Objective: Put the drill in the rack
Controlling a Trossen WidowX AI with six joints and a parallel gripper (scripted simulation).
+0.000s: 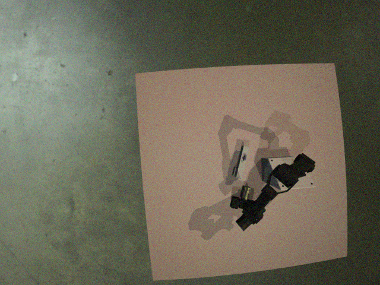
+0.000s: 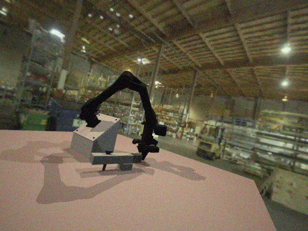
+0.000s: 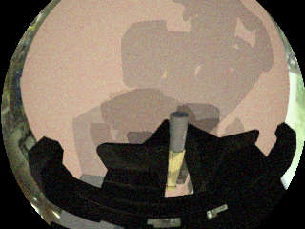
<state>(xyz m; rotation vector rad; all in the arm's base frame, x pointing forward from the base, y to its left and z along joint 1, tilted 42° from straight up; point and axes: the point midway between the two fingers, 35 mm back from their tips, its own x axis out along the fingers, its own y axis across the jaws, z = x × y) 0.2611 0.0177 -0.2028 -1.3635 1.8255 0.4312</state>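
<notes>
The drill lies 4 cm to the right of my gripper tip, 4 cm above it and 2 cm behind it. From my gripper tip the other things lie so: dark key 26 cm to the right, 4 cm above, 3 cm behind; then grey rack 5 cm to the right, 2 cm behind, 1 cm above.
</notes>
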